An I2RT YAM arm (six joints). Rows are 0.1 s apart.
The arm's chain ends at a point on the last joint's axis. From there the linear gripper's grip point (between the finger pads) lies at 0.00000 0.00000 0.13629 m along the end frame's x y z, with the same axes.
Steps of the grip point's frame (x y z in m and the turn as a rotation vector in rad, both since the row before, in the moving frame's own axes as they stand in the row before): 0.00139 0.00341 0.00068 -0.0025 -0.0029 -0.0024; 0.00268 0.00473 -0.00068 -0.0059 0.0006 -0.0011; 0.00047 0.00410 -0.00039 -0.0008 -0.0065 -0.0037; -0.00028 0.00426 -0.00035 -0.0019 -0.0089 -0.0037; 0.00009 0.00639 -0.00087 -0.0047 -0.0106 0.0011
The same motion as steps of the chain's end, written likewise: 0.00178 0.00307 0.00068 -0.0025 -0.0029 -0.0024; 0.00260 0.00393 -0.00068 -0.0059 0.0006 -0.0011; 0.00136 0.00399 -0.00039 -0.0008 -0.0065 -0.0037; 0.00093 0.00400 -0.00034 -0.0019 -0.0089 -0.0037; 0.00153 0.00575 -0.00086 -0.0047 -0.0106 0.0011
